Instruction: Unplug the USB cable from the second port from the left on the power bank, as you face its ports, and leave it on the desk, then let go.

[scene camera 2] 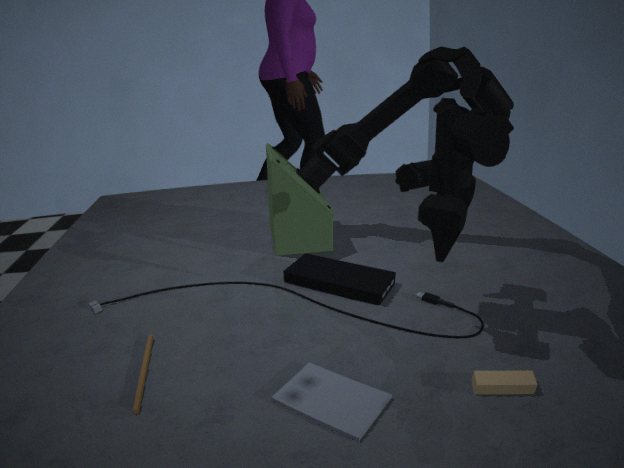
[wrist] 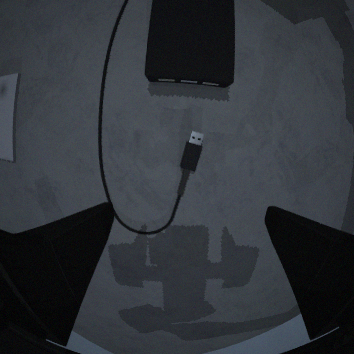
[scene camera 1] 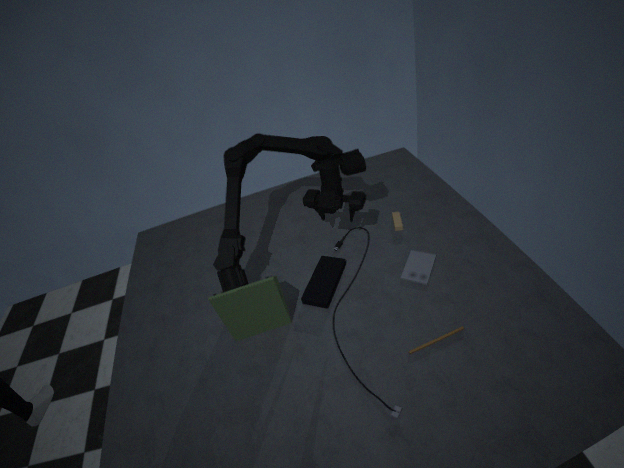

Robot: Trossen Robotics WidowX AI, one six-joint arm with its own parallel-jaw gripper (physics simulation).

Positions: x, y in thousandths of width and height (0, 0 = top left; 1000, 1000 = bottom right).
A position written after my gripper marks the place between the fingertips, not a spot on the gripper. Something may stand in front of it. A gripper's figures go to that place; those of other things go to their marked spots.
Labels:
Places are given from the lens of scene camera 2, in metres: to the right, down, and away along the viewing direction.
my gripper (scene camera 2: 714, 531): 0.20, 0.02, 0.62
tan block (scene camera 2: 776, 817): 0.21, 0.18, 0.45
pale flat card (scene camera 2: 555, 869): 0.04, 0.20, 0.45

